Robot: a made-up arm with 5 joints. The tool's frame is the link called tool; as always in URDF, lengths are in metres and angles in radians. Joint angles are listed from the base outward. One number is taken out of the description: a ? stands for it. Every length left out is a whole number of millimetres.
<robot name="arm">
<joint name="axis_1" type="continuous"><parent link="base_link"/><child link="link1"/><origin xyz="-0.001 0.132 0.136" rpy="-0.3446 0.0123 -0.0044"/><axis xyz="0 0 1"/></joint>
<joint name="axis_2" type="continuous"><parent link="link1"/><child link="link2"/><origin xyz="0 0.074 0" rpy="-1.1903 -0.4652 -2.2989"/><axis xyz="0 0 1"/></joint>
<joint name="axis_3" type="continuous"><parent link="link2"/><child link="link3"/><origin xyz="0.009 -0.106 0" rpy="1.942 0.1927 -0.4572"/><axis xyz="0 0 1"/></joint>
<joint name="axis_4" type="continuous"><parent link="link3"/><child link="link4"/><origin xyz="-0.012 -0.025 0" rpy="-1.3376 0.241 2.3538"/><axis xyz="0 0 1"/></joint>
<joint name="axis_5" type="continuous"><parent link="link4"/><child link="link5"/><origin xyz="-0.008 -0.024 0" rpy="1.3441 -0.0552 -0.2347"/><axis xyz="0 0 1"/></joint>
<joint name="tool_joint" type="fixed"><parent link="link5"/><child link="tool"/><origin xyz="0.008 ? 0" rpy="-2.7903 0.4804 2.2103"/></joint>
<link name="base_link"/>
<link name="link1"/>
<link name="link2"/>
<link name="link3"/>
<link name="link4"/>
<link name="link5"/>
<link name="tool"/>
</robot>
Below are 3 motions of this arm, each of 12 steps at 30 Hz.
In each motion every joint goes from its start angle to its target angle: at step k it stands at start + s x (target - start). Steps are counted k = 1, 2, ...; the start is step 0. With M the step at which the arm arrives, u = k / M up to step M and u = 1 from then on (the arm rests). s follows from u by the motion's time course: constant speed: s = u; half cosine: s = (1 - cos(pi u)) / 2; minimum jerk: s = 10 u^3 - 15 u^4 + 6 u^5.
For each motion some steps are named. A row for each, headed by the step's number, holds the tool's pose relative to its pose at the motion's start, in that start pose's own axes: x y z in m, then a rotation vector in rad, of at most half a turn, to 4 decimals.
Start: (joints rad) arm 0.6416 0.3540 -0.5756 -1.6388 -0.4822
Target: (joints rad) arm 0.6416 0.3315 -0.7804 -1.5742 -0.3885
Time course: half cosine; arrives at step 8
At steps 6, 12:
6: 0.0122 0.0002 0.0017 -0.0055 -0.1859 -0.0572
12: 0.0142 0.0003 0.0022 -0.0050 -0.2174 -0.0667

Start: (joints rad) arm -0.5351 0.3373 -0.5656 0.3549 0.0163
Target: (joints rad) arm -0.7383 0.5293 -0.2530 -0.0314 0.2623
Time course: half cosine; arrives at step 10
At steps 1, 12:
1: 0.0001 -0.0001 0.0001 -0.0079 -0.0049 -0.0027
12: 0.0041 -0.0066 0.0080 -0.3351 -0.2113 -0.0818

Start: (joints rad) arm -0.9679 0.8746 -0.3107 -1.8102 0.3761
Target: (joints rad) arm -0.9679 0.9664 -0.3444 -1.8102 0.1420
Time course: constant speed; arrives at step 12
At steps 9, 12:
9: -0.0050 0.0002 0.0038 0.1446 0.0234 0.1874
12: -0.0068 -0.0001 0.0051 0.1915 0.0300 0.2509

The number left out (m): 0.027
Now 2 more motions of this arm.
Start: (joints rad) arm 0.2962 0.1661 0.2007 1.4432 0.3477
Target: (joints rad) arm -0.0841 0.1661 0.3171 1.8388 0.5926
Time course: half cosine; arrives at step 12
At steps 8, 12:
8: -0.0308 -0.0171 -0.0204 -0.0420 0.3541 -0.5060
12: -0.0428 -0.0222 -0.0251 -0.0773 0.4758 -0.6725

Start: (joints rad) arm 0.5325 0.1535 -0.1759 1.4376 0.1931
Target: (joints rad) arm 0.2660 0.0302 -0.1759 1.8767 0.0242
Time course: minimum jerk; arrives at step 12
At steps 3, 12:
3: -0.0035 0.0011 -0.0038 0.0430 0.0604 -0.0213
12: -0.0350 0.0128 -0.0281 0.4207 0.5594 -0.2451

